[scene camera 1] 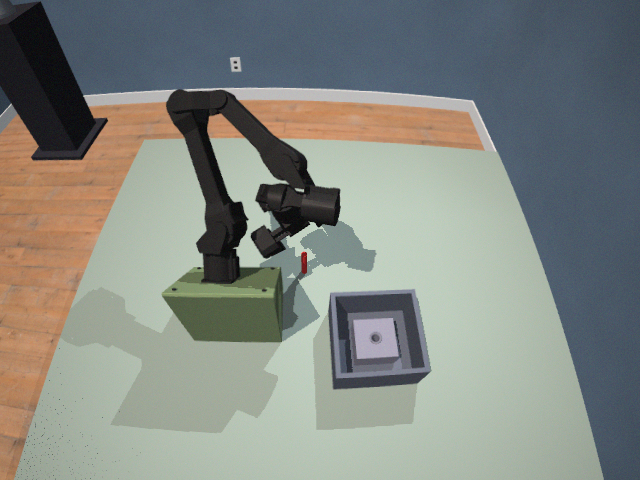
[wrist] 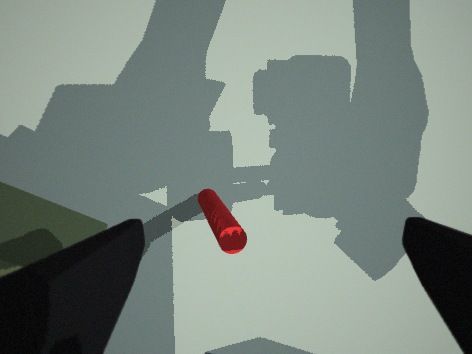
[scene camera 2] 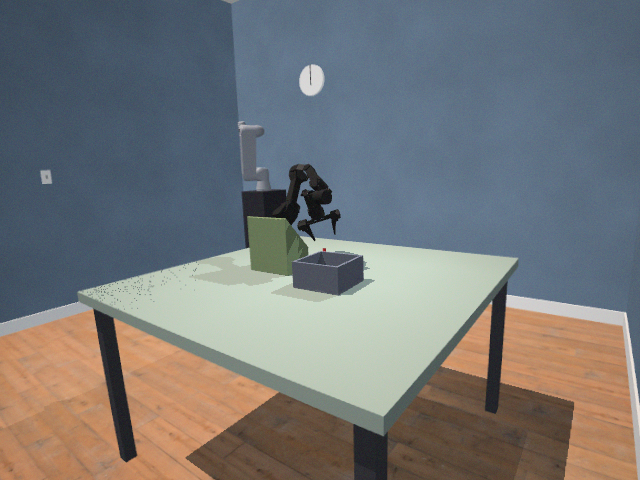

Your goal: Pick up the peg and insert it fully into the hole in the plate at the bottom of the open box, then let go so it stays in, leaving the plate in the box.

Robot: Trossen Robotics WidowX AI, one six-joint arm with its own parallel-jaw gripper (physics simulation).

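Frame: origin at the arm's base, x right, y ahead, z up, level; centimetres.
Where they show: gripper, fingertip midpoint: [scene camera 1: 301, 236] [wrist: 271, 230] [scene camera 2: 325, 237]; arm's base, link origin: [scene camera 1: 221, 279] [scene camera 2: 275, 231].
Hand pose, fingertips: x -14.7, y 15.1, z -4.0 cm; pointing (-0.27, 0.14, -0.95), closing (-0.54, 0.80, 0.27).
Each offset is from my fingertips to the top centre of the thing. "*": to the spot under its first point. Level surfaces: height alone.
The red peg @[dx +1.9, dy +0.8, dz -4.3 cm] [scene camera 1: 303, 262] [scene camera 2: 324, 250] [wrist: 220, 220] stands upright on the table, between the green base block and the open box. My gripper [scene camera 2: 324, 237] [wrist: 271, 230] is open and empty, above the table and the peg. In the wrist view the peg shows between the two fingers, nearer the left one, and touches neither. In scene camera 1 the fingertips are hidden. The grey-blue open box @[dx +21.1, dy +17.7, dz -2.5 cm] [scene camera 1: 334, 343] [scene camera 2: 314, 279] stands on the table. The pale plate @[dx +21.1, dy +17.7, dz -6.2 cm] [scene camera 1: 366, 349] lies flat in it, with a round hole @[* dx +20.3, dy +18.0, dz -8.3 cm] [scene camera 1: 375, 337] at its middle. The plate is hidden in scene camera 2.
The arm stands on the green base block [scene camera 1: 235, 317] [scene camera 2: 267, 245], left of the peg and the box in scene camera 1. The box's raised walls surround the plate. The pale green table @[dz -12.3 cm] [scene camera 1: 465, 413] [scene camera 2: 413, 310] carries them all. A dark pedestal [scene camera 1: 43, 87] stands on the floor beyond.
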